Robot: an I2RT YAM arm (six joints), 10 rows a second.
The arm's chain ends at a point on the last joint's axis. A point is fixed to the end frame.
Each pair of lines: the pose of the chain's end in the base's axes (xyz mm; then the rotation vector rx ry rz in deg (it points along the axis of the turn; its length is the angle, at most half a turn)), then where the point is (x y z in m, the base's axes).
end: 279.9 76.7 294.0 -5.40 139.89 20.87
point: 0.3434 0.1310 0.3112
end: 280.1 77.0 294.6 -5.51 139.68 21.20
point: 0.3434 0.1314 0.3122
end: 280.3 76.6 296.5 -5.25 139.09 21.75
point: 0.3436 0.1307 0.3152
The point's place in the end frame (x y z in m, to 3 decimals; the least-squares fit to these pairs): -0.059 0.046 0.041
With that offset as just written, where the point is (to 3 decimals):
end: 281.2 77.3 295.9 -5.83 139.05 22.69
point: 0.344 0.132 0.315
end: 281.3 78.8 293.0 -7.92 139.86 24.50
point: 0.342 0.135 0.312
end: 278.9 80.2 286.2 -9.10 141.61 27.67
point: 0.339 0.138 0.304
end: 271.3 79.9 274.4 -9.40 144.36 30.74
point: 0.331 0.139 0.291
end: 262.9 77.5 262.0 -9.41 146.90 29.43
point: 0.323 0.137 0.275
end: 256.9 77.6 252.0 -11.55 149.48 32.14
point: 0.315 0.139 0.263
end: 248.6 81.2 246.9 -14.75 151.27 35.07
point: 0.304 0.146 0.257
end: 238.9 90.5 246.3 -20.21 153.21 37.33
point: 0.289 0.159 0.254
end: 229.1 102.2 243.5 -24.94 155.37 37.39
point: 0.275 0.174 0.248
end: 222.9 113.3 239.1 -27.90 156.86 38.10
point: 0.266 0.187 0.242
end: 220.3 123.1 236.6 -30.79 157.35 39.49
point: 0.261 0.198 0.240
